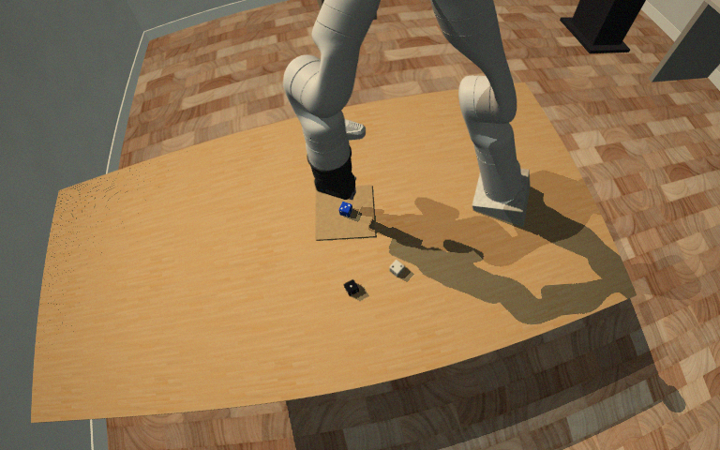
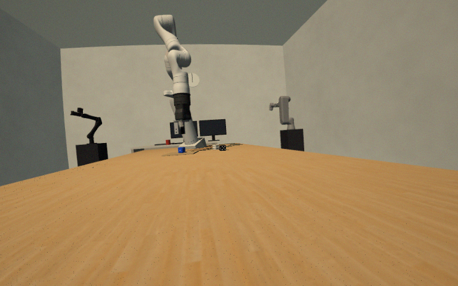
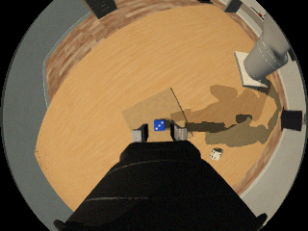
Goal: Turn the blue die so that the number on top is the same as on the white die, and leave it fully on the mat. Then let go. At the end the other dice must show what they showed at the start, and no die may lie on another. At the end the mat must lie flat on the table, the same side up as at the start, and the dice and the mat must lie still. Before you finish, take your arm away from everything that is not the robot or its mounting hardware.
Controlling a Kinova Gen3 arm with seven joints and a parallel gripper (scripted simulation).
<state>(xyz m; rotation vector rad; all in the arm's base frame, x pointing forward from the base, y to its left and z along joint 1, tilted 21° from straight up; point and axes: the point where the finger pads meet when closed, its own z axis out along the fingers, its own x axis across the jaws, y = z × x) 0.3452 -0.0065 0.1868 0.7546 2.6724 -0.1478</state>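
My gripper is now 9 cm above the blue die. The rest, counted from my hand: tan mat: 11 cm below; then black die: 19 cm to the left, 10 cm below, 3 cm ahead; then white die: 17 cm to the left, 10 cm below, 8 cm behind.
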